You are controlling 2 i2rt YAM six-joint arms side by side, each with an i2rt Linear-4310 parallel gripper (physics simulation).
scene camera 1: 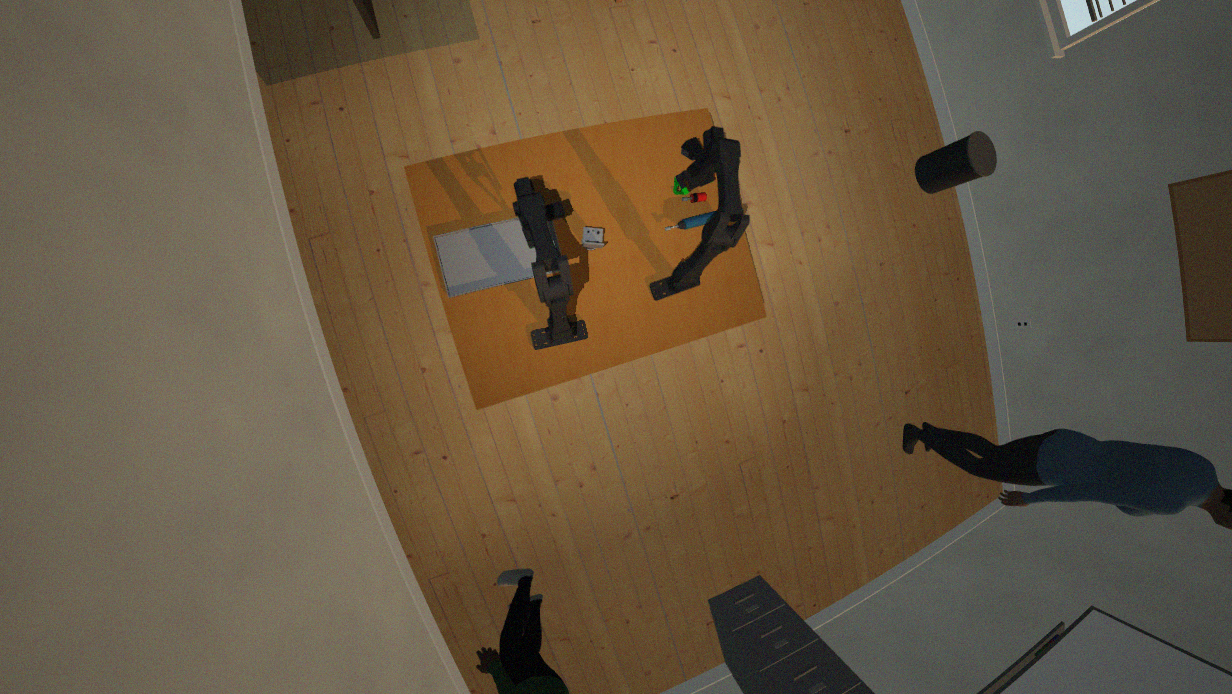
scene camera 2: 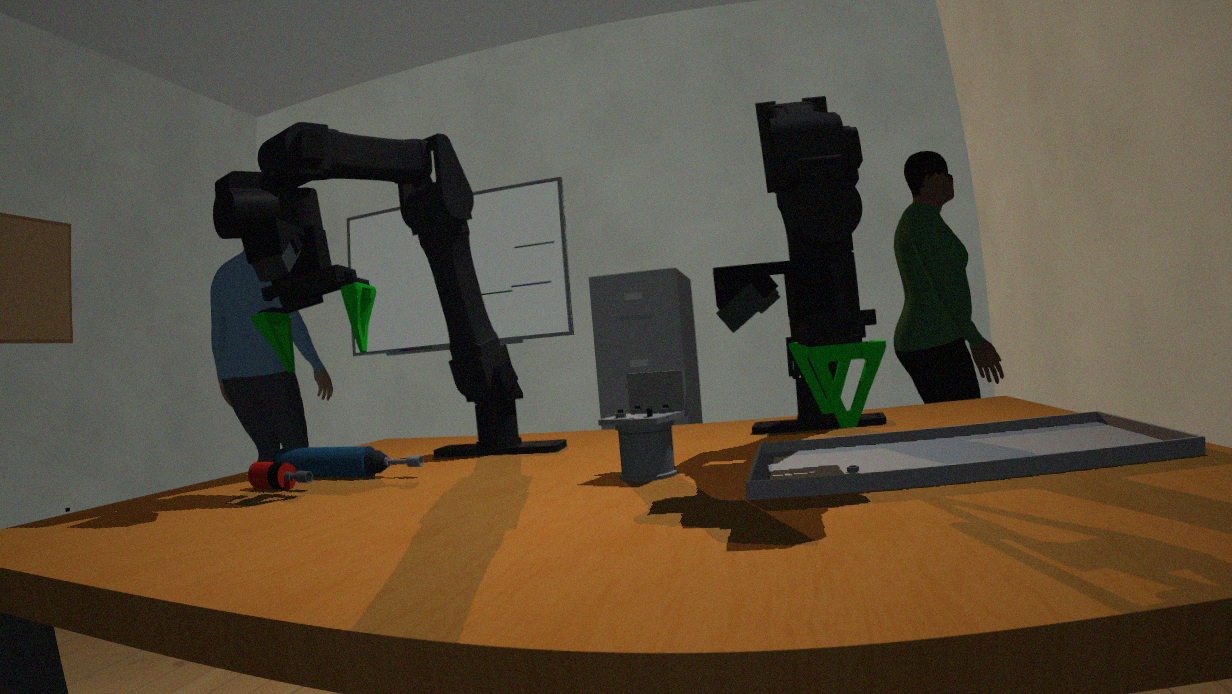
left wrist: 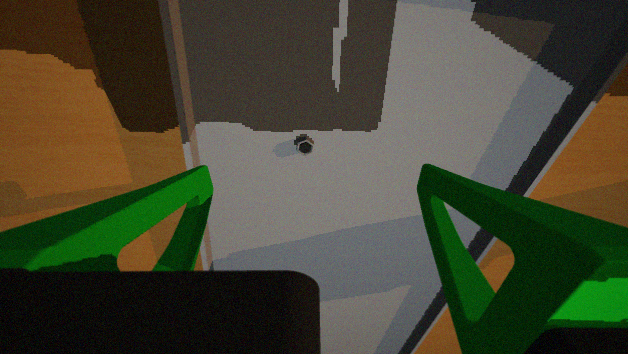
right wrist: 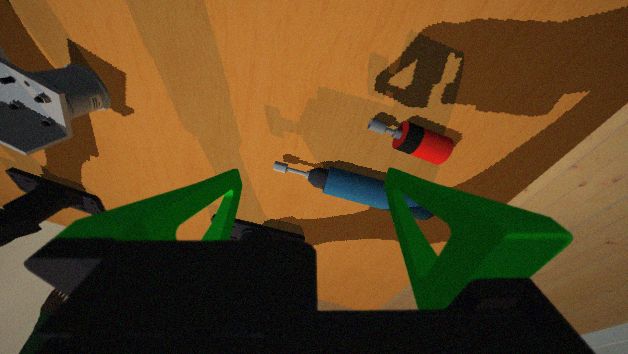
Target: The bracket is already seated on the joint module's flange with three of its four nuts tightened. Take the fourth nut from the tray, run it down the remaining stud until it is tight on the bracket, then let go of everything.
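Seen in the pictures: left gripper, between the fingertips: [scene camera 2: 838,419] [left wrist: 314,176]; right gripper, between the fingertips: [scene camera 1: 684,188] [scene camera 2: 326,362] [right wrist: 313,176]; left arm's base, origin of its link: [scene camera 1: 559,334] [scene camera 2: 819,426] [right wrist: 61,192]; right arm's base, origin of its link: [scene camera 1: 674,284] [scene camera 2: 499,451] [right wrist: 258,234].
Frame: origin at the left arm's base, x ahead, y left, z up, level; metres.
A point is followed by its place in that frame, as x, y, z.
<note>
The fourth nut [scene camera 2: 852,469] {0.377, 0.033, 0.007} [left wrist: 304,145] {0.372, 0.032, 0.009} lies in the grey tray [scene camera 2: 974,470] {0.437, 0.137, 0.009} [left wrist: 350,180] {0.337, 0.057, 0.004} [scene camera 1: 465,267] {0.301, 0.272, 0.004}, near one side wall. My left gripper [left wrist: 314,176] {0.369, 0.021, 0.054} [scene camera 2: 841,417] {0.369, 0.021, 0.054} is open and empty above the tray; in the left wrist view the nut shows a little beyond the line between its fingertips. The joint module [scene camera 2: 646,452] {0.339, -0.175, 0.030} [right wrist: 82,92] {0.323, -0.209, 0.030} stands upright with the bracket [scene camera 2: 655,392] {0.283, -0.175, 0.087} [right wrist: 30,120] {0.284, -0.172, 0.071} [scene camera 1: 593,232] {0.329, -0.189, 0.066} on top. Small dark nuts or stud ends show on the bracket; which stud is bare I cannot tell. My right gripper [right wrist: 313,176] {0.415, -0.523, 0.151} [scene camera 2: 326,360] {0.415, -0.523, 0.151} is open and empty, above the table by the drivers.
A blue driver [scene camera 2: 331,462] {0.343, -0.599, 0.023} [right wrist: 355,187] {0.334, -0.591, 0.037} [scene camera 1: 694,221] {0.318, -0.589, 0.041} and a shorter red driver [scene camera 2: 269,475] {0.433, -0.626, 0.020} [right wrist: 432,145] {0.423, -0.643, 0.032} [scene camera 1: 698,197] {0.411, -0.632, 0.032} lie on the table below my right gripper. The module stands between these drivers and the tray. Two people stand beyond the table.
</note>
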